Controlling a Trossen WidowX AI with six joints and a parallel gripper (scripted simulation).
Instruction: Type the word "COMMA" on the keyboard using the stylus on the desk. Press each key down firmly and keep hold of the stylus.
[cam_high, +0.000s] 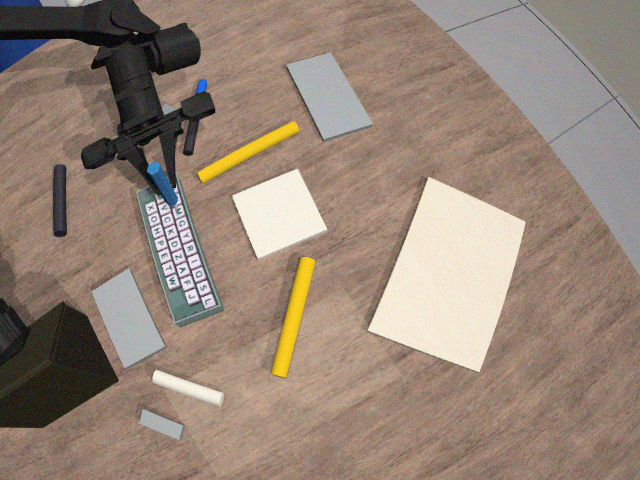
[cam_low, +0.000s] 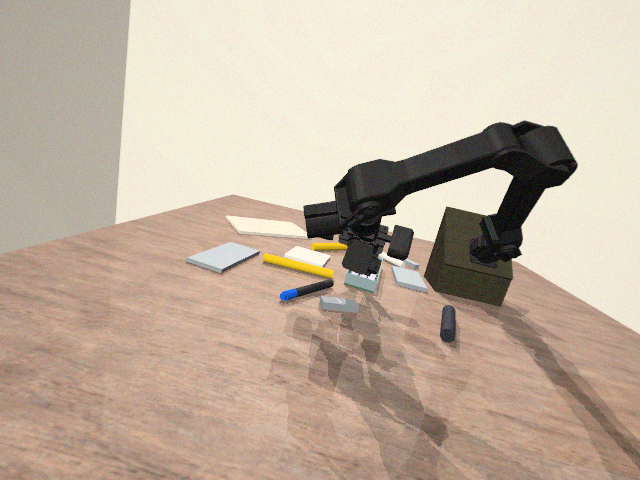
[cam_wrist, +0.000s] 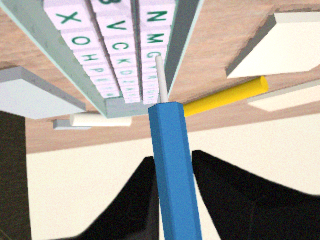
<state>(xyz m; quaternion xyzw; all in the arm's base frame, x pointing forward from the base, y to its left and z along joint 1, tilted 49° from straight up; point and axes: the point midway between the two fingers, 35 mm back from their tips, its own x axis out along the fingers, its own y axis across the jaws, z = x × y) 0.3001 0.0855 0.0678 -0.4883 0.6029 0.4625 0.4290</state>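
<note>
My gripper tip is 14 cm past the grey plate, 9 cm to the left of it and 8 cm above it. Also, from my gripper tip: blue-capped marker (11 cm ahead, 16 cm to the left, 7 cm below); small grey block (3 cm ahead, 17 cm to the left, 8 cm below); blue stylus (1 cm below).
</note>
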